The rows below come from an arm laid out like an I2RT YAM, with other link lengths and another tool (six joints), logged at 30 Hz.
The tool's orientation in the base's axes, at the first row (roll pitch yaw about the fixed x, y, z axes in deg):
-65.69 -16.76 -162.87
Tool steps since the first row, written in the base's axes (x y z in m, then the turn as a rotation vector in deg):
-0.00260 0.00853 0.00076 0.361 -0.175 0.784
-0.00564 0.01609 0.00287 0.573 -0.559 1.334
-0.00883 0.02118 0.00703 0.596 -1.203 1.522
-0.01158 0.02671 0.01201 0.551 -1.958 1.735
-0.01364 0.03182 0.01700 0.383 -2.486 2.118
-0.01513 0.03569 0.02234 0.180 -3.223 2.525
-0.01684 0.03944 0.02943 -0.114 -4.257 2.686
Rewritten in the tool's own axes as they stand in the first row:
0.00019 -0.00434 -0.00782 -0.055 -0.649 0.593
0.00145 -0.00935 -0.01447 0.018 -0.975 1.212
0.00413 -0.01496 -0.01831 0.233 -0.839 1.833
0.00653 -0.02155 -0.02202 0.548 -0.664 2.531
0.00841 -0.02804 -0.02511 0.961 -0.728 3.059
0.01022 -0.03433 -0.02681 1.472 -0.709 3.758
0.01277 -0.04206 -0.02780 2.079 -0.325 4.574

